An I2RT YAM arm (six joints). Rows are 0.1 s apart.
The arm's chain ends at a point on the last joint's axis. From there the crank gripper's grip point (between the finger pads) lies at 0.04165 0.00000 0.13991 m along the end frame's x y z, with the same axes.
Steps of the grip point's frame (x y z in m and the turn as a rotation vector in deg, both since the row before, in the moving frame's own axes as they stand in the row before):
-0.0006 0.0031 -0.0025 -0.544 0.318 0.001
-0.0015 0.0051 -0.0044 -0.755 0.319 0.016
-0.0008 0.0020 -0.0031 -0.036 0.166 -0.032
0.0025 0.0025 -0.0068 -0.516 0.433 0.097
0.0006 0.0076 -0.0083 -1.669 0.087 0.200
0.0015 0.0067 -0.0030 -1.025 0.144 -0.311
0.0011 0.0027 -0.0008 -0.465 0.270 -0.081
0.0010 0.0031 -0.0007 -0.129 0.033 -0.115
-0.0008 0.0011 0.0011 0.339 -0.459 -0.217
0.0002 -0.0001 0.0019 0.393 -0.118 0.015
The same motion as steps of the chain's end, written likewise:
-0.0014 0.0018 -0.0023 -0.544 0.318 0.001
-0.0023 0.0032 -0.0042 -0.755 0.319 0.016
-0.0012 0.0019 -0.0030 -0.036 0.166 -0.032
0.0014 0.0012 -0.0065 -0.516 0.433 0.097
0.0004 0.0034 -0.0082 -1.669 0.087 0.200
0.0011 0.0044 -0.0029 -1.025 0.144 -0.311
0.0004 0.0016 -0.0006 -0.465 0.270 -0.081
0.0009 0.0029 -0.0007 -0.129 0.033 -0.115
0.0003 0.0021 0.0008 0.339 -0.459 -0.217
0.0005 0.0008 0.0018 0.393 -0.118 0.015

